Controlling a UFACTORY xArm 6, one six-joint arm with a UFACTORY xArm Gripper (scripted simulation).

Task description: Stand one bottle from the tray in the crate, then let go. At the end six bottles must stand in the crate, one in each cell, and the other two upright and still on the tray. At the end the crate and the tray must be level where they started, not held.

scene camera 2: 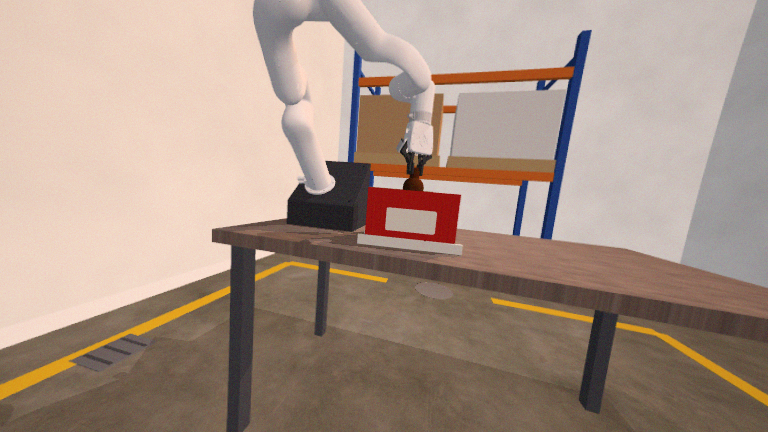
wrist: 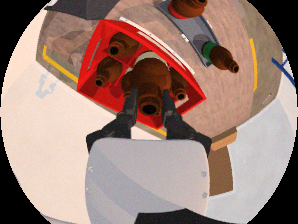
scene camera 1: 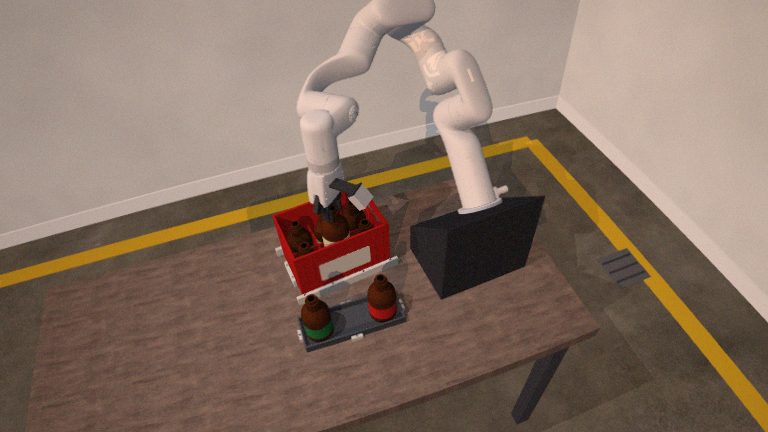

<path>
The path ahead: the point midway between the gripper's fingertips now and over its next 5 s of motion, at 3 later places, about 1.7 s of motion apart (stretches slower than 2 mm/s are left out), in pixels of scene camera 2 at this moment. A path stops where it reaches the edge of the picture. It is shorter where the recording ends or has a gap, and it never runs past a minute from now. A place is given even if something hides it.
My gripper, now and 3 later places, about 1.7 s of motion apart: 414,175; 413,185; 412,195; 412,199
</path>
